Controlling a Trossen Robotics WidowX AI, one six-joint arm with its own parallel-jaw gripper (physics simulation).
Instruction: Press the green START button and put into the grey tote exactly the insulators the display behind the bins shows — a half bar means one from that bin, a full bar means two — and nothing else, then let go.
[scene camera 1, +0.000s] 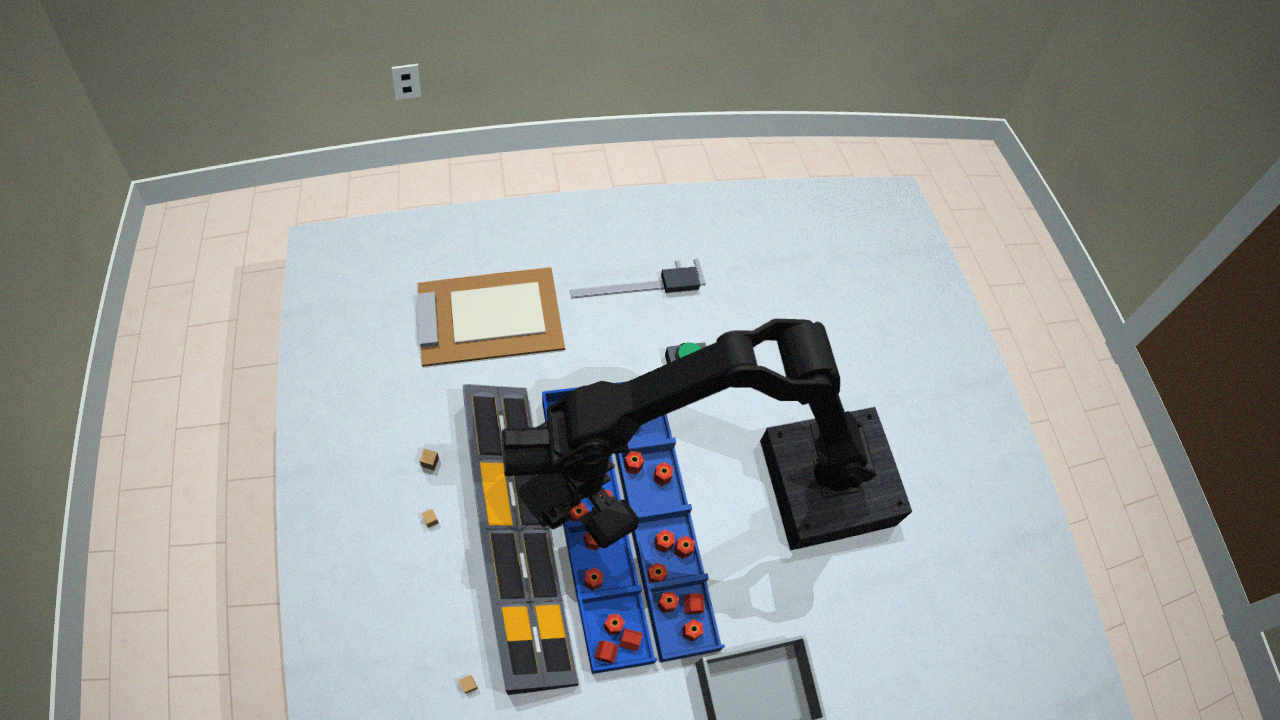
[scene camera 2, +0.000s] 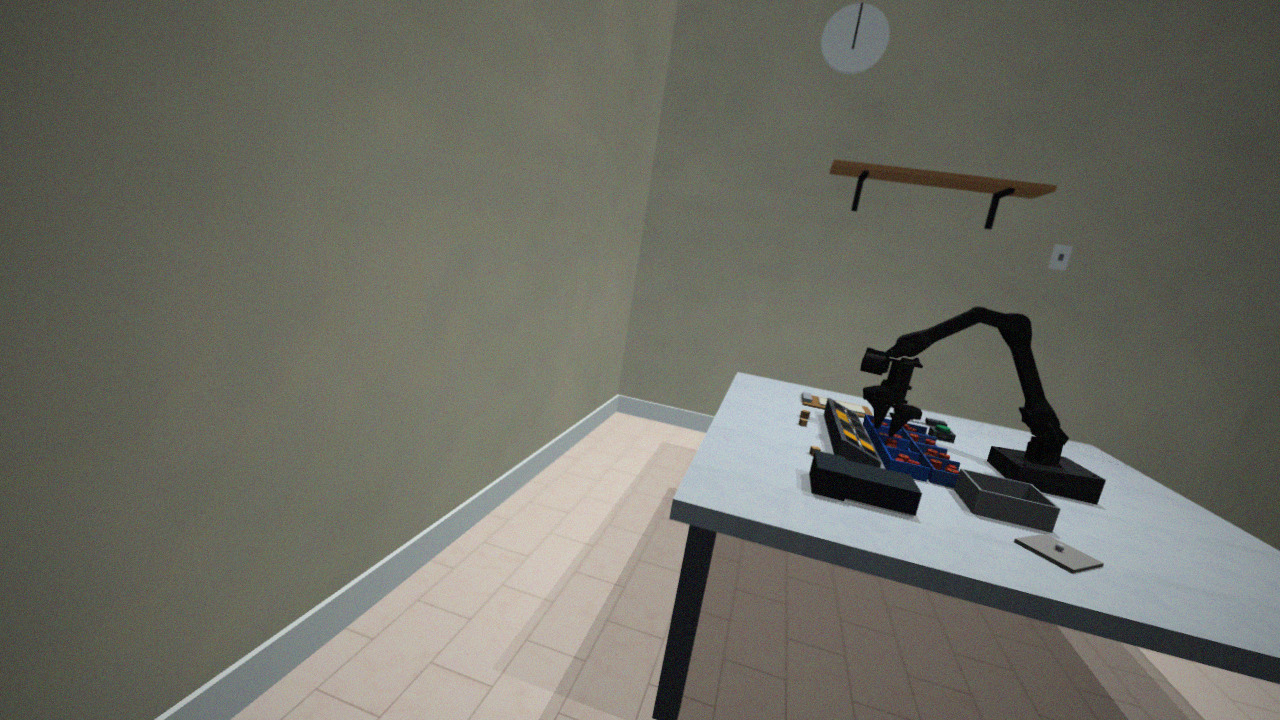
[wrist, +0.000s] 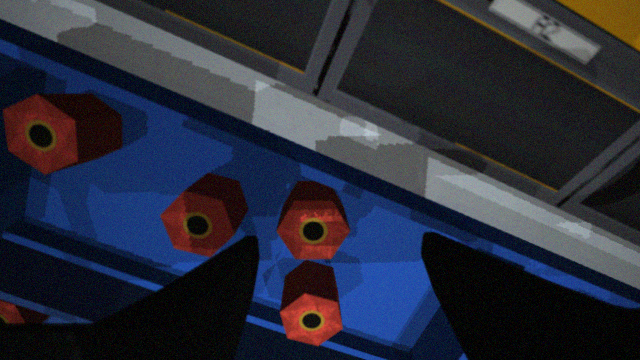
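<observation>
My gripper (scene camera 1: 580, 512) (scene camera 2: 885, 430) (wrist: 340, 245) is open, low over the blue bins (scene camera 1: 657, 497) (wrist: 392, 235). In the wrist view a red insulator (wrist: 313, 227) stands between the fingertips, nearer the left finger; a second insulator (wrist: 312, 320) stands just below it, and another insulator (wrist: 200, 220) is left of the left finger. The display (scene camera 1: 541, 682) (wrist: 450, 90) shows a full yellow bar in its second row's left cell and half bars in both bottom cells; the arm hides some cells. The green START button (scene camera 1: 688, 350) is partly behind the arm. The grey tote (scene camera 1: 810, 676) (scene camera 2: 1002, 512) shows no insulator in its visible part.
Red blocks (scene camera 1: 631, 639) lie among insulators in the nearest bins. A clipboard (scene camera 1: 434, 353) and caliper (scene camera 1: 680, 279) lie beyond the bins. Small wooden cubes (scene camera 1: 429, 459) sit beside the display. A dark box (scene camera 2: 863, 483) and a flat plate (scene camera 2: 1069, 557) are near the table edge.
</observation>
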